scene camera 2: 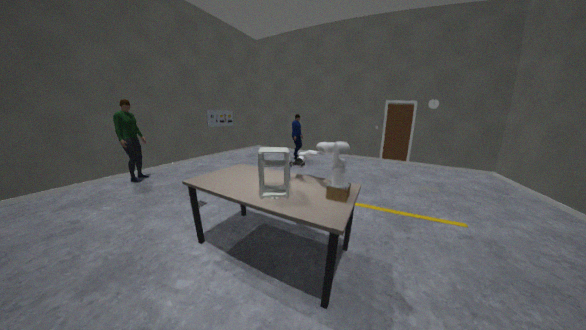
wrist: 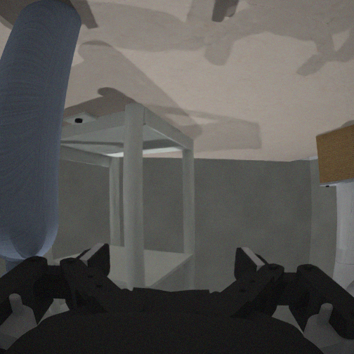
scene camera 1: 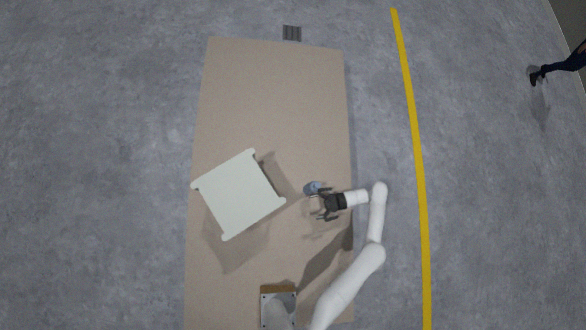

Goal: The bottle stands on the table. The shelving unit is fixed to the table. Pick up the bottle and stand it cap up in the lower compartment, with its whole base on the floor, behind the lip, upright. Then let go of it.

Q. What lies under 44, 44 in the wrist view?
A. A blue bottle.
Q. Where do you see a shelving unit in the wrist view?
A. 137, 130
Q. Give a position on a shelving unit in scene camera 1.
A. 237, 192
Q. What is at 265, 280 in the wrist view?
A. The gripper.
